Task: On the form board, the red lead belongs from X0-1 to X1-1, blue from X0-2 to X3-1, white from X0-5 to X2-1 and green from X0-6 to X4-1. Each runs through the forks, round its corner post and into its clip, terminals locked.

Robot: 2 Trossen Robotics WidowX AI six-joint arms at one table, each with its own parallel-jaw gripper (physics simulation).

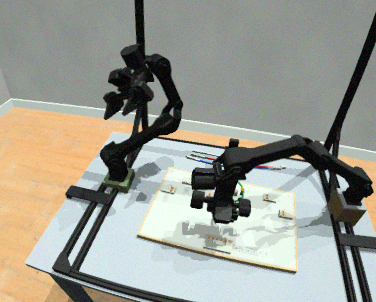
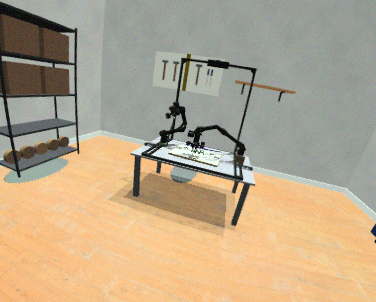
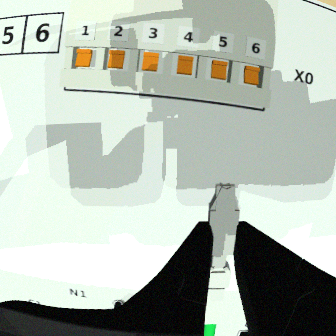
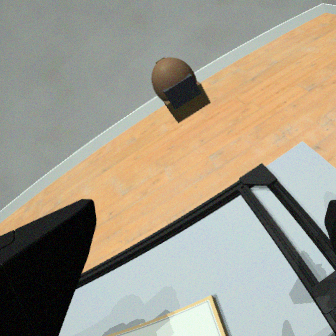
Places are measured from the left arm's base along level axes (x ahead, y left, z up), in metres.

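Where they show: left gripper, fingertip midpoint: [image 2: 193, 152] [image 3: 220, 231]; right gripper, fingertip midpoint: [image 1: 113, 117] [image 2: 169, 117] [image 4: 216, 213]; left arm's base, link origin: [image 1: 351, 198] [image 2: 240, 154]; right arm's base, link origin: [image 1: 118, 175] [image 2: 163, 142].
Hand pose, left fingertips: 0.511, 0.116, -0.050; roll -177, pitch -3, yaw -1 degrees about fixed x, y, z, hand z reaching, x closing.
Observation:
Things, the pixels of their centre, and the offset from my left fingertips, as dx, dy, dz. "pt": a spot on its surface instead.
- grey terminal, surface spot: [image 3: 224, 208] pt +0.000, +0.012, +0.006
- X0 block, surface spot: [image 3: 167, 80] [image 1: 219, 237] pt -0.019, +0.054, -0.022
- red lead, surface spot: [image 1: 209, 158] pt +0.045, -0.359, -0.045
- blue lead, surface spot: [image 1: 205, 162] pt +0.060, -0.330, -0.046
My left gripper [image 1: 224, 218] [image 3: 220, 231] [image 2: 194, 148] is shut on the grey terminal [image 3: 224, 208] of the green lead [image 1: 242, 189] [image 3: 209, 329]. It holds the terminal low over the form board [image 1: 157, 210] [image 2: 214, 162], short of the X0 block [image 1: 217, 241] [image 3: 167, 80]. The terminal points roughly toward slots 5 and 6 [image 3: 251, 75]; all six orange levers show. The red lead [image 1: 209, 157], blue lead [image 1: 205, 162] and white lead [image 1: 200, 152] lie on the table behind the board. My right gripper [image 1: 117, 108] [image 2: 169, 115] [image 4: 216, 213] is open and empty, raised high at the left.
Small clip blocks sit on the board at the left [image 1: 169, 189] and right [image 1: 267, 197] [image 1: 285, 214]. Black frame rails [image 1: 82, 227] run along the table's left and front edges. A shelf rack [image 2: 76, 90] stands far off. A brown round object [image 4: 170, 75] sits on the floor.

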